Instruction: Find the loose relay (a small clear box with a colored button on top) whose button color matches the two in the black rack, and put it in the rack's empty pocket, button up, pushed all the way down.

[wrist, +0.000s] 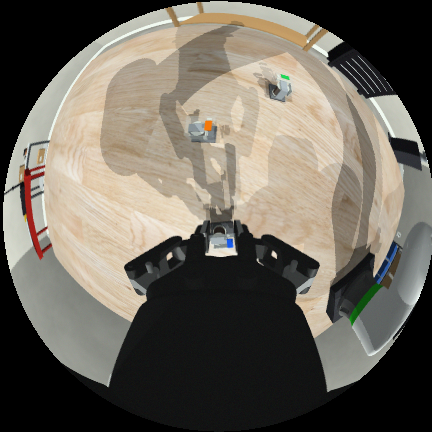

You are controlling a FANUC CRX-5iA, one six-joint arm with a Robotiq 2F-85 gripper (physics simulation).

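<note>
My gripper [221, 227] is shut on a relay with a blue button [220, 242], at the lower middle of the wrist view; the fingers stand on both its sides and part of it is hidden. A clear relay with an orange button [202, 130] is on the wooden table, above and a little left of the gripper in the view. A clear relay with a green button [280, 89] is on the table at the upper right. I cannot make out the black rack with its two relays in this view.
The wooden table top [100, 200] spreads around the gripper, with arm shadows across it. The dark and grey robot base [352, 295] stands at the lower right edge. Beyond the table are a red frame [32, 215] at the left and a black slatted object [361, 70] at the upper right.
</note>
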